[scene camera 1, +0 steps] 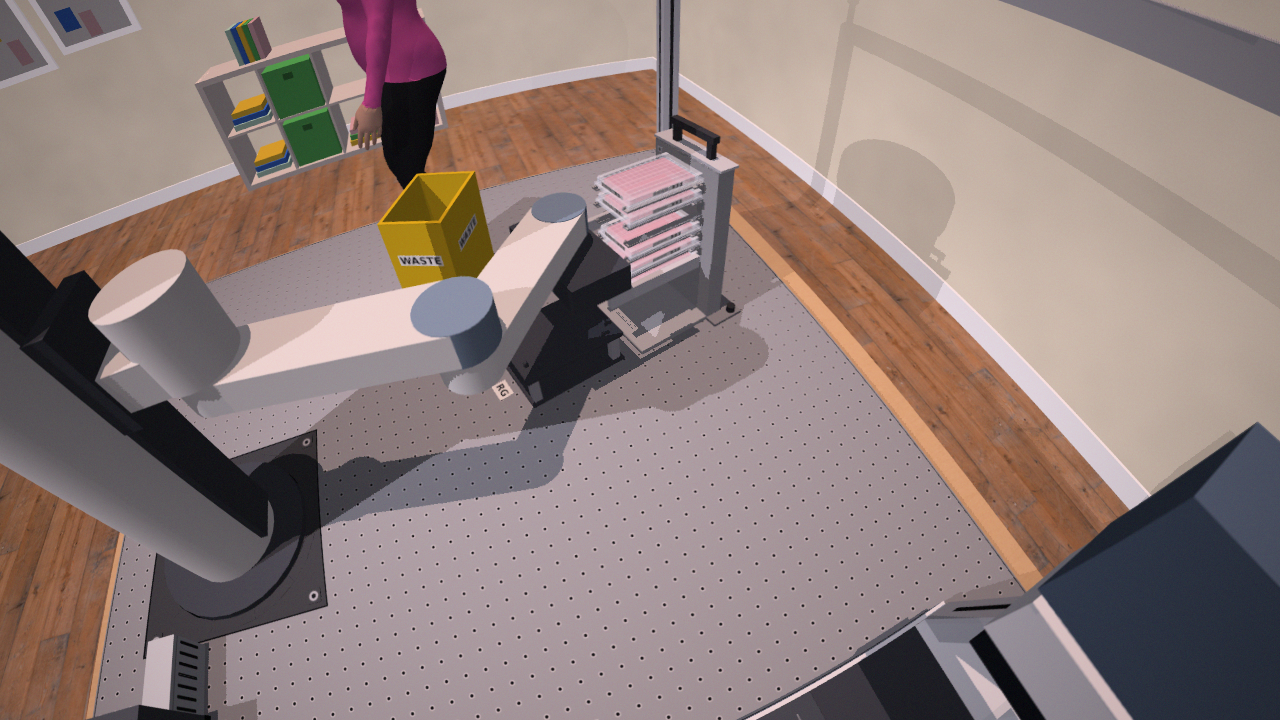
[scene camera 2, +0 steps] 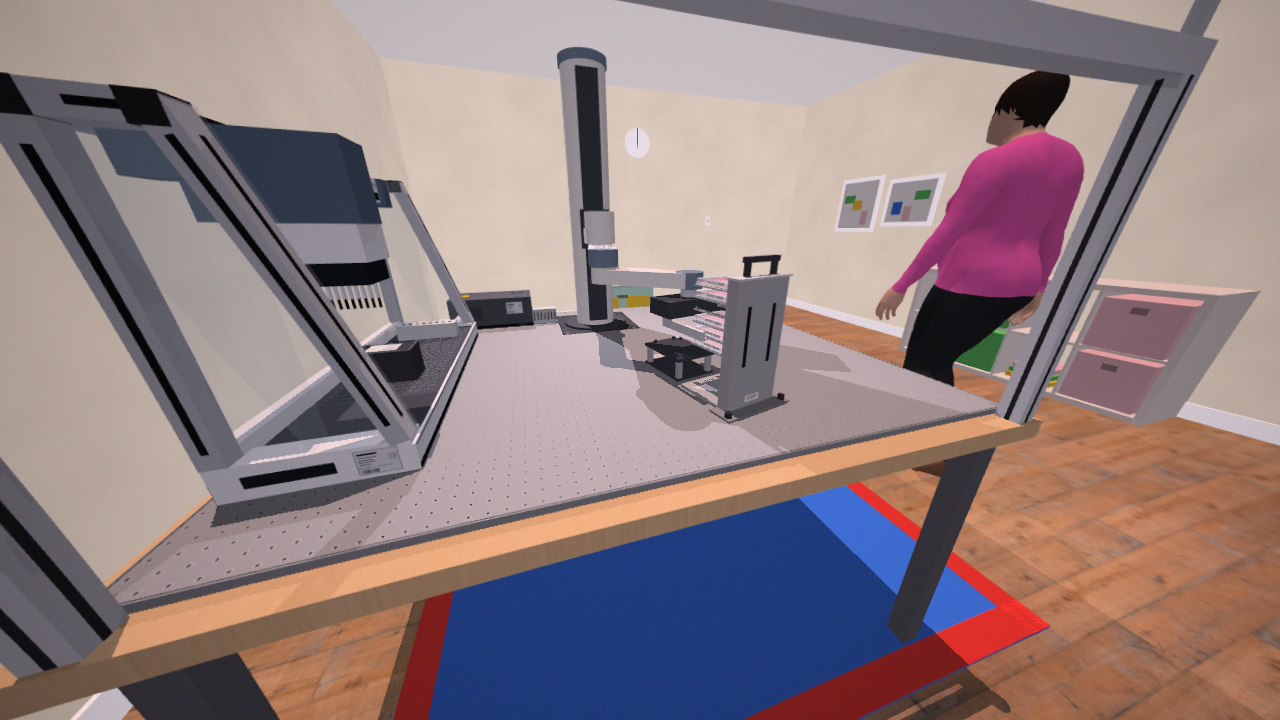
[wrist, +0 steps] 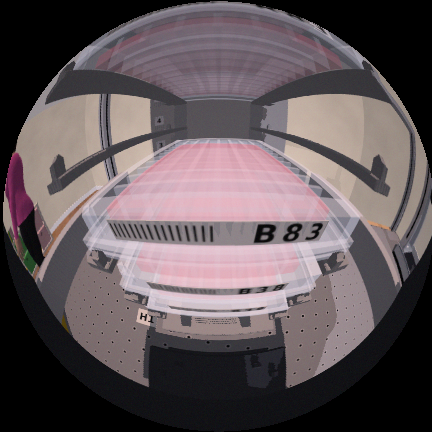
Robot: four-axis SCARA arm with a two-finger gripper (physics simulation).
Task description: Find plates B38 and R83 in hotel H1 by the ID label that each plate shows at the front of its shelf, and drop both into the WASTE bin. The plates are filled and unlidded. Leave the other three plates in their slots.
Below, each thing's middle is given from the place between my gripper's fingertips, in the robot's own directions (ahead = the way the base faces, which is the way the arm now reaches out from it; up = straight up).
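Labels:
I see the dark box (scene camera 2: 494, 303) 570 mm to the right of my hand and 100 mm below it, and the box is also 880 mm behind my hand.

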